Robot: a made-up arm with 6 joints. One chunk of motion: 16 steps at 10 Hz.
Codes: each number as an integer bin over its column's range. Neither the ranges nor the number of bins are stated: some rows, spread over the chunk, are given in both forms.
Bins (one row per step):
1: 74 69 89 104 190 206
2: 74 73 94 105 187 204
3: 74 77 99 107 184 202
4: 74 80 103 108 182 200
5: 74 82 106 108 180 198
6: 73 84 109 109 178 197
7: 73 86 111 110 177 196
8: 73 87 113 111 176 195
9: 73 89 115 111 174 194
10: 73 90 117 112 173 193
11: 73 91 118 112 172 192
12: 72 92 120 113 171 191
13: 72 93 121 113 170 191
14: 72 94 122 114 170 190
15: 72 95 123 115 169 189
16: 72 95 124 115 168 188
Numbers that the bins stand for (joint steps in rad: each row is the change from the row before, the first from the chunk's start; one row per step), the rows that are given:
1: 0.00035 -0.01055 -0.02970 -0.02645 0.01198 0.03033
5: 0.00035 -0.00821 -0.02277 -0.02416 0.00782 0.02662
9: 0.00017 -0.00695 -0.01910 -0.02245 0.00533 0.02477
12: -0.00001 -0.00640 -0.01706 -0.02130 0.00408 0.02338
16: -0.00001 -0.00586 -0.01543 -0.02016 0.00284 0.02200
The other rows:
2: 0.00035 -0.00983 -0.02766 -0.02588 0.01073 0.02940
3: 0.00035 -0.00911 -0.02562 -0.02474 0.00949 0.02847
4: 0.00035 -0.00857 -0.02399 -0.02416 0.00865 0.02755
6: 0.00017 -0.00785 -0.02155 -0.02359 0.00699 0.02616
7: 0.00017 -0.00749 -0.02073 -0.02302 0.00658 0.02570
8: 0.00017 -0.00731 -0.01991 -0.02245 0.00616 0.02524
10: 0.00017 -0.00676 -0.01828 -0.02187 0.00491 0.02431
11: 0.00017 -0.00658 -0.01787 -0.02187 0.00450 0.02385
13: -0.00001 -0.00622 -0.01665 -0.02130 0.00367 0.02338
14: -0.00001 -0.00604 -0.01624 -0.02073 0.00367 0.02292
15: -0.00001 -0.00586 -0.01584 -0.02016 0.00325 0.02246

